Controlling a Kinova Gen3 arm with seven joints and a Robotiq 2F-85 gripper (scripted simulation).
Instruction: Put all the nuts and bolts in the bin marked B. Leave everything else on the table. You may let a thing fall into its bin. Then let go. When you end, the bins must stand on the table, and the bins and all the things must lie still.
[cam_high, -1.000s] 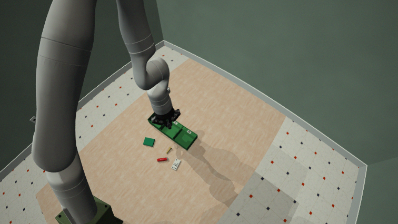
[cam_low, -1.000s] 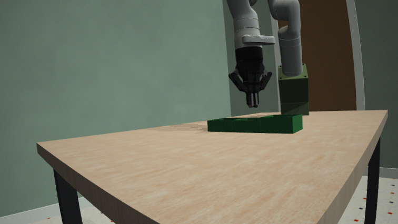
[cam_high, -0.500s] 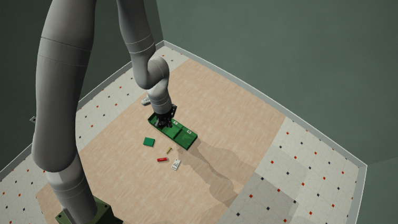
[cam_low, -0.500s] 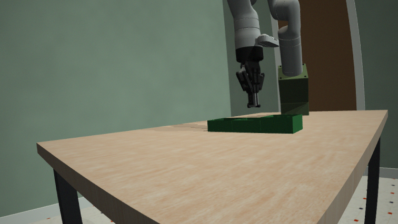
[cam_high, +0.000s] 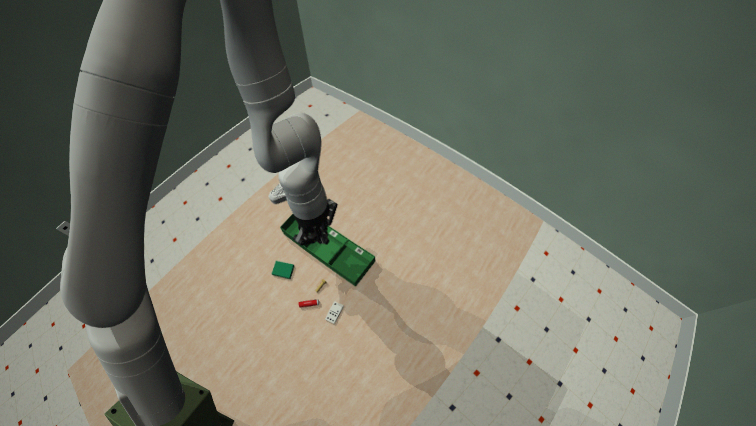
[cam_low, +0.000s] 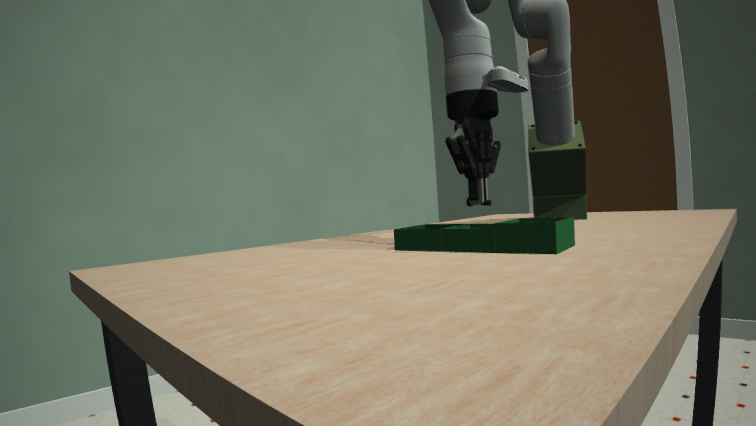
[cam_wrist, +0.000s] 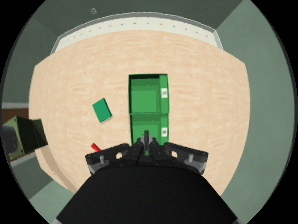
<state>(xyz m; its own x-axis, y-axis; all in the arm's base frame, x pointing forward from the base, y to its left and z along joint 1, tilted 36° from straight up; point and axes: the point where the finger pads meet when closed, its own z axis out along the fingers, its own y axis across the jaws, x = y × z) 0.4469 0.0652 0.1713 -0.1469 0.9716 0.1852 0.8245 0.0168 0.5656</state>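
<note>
The green bin is 6 cm below my hand, 1 cm to the left of it and 1 cm ahead of it. Round my hand: brass bolt (8 cm below, 7 cm to the right, 7 cm behind); then flat green block (12 cm behind, 8 cm below, 3 cm to the left); then black bolt (1 cm to the right, 1 cm below).
</note>
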